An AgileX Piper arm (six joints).
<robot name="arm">
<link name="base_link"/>
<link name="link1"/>
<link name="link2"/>
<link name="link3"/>
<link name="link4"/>
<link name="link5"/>
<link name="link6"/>
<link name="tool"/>
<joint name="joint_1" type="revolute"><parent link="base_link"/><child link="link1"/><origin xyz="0.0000 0.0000 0.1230" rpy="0.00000 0.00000 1.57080"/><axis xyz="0 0 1"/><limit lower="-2.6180" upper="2.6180"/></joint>
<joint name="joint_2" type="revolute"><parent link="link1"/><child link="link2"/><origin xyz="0.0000 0.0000 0.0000" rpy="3.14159 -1.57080 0.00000"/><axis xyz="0 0 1"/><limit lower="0.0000" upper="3.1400"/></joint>
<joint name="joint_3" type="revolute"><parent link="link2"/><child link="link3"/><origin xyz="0.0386 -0.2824 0.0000" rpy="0.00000 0.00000 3.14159"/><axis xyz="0 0 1"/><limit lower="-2.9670" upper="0.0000"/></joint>
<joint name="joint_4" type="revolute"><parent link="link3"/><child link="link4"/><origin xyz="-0.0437 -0.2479 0.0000" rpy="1.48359 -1.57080 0.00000"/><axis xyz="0 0 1"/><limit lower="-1.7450" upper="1.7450"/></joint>
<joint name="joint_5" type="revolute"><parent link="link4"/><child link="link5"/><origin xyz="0.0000 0.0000 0.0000" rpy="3.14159 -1.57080 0.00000"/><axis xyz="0 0 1"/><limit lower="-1.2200" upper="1.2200"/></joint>
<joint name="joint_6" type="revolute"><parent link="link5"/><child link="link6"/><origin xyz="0.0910 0.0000 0.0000" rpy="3.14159 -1.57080 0.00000"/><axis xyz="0 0 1"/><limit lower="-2.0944" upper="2.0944"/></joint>
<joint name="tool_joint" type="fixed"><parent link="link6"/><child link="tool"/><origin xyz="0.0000 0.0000 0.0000" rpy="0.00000 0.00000 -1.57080"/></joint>
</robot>
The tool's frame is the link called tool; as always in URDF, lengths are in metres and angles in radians.
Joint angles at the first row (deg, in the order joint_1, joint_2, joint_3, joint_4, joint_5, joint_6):
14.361, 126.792, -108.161, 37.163, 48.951, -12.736
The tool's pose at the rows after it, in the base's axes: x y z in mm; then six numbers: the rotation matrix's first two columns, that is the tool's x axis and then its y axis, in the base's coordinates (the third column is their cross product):
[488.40 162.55 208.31 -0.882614 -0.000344 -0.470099 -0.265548 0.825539 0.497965]
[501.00 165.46 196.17 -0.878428 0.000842 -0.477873 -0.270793 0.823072 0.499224]
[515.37 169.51 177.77 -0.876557 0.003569 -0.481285 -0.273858 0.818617 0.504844]
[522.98 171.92 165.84 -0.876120 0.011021 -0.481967 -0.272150 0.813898 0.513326]
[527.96 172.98 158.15 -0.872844 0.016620 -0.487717 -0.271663 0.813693 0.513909]
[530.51 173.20 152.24 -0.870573 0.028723 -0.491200 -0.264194 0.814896 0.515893]
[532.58 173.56 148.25 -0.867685 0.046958 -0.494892 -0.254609 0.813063 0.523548]
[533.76 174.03 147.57 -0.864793 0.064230 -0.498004 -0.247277 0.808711 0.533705]
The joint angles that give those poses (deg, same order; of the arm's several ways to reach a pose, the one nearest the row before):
13.788, 131.804, -114.237, 37.212, 48.885, -12.888
13.744, 135.690, -118.686, 37.394, 48.970, -13.013
13.744, 140.849, -124.377, 37.770, 49.227, -13.013
13.744, 143.903, -127.581, 38.372, 49.173, -13.015
13.743, 145.821, -129.588, 38.497, 48.765, -13.015
13.744, 146.726, -129.986, 38.782, 47.757, -13.013
13.743, 147.325, -130.115, 39.490, 46.622, -13.015
13.744, 147.505, -130.114, 40.333, 45.814, -13.015

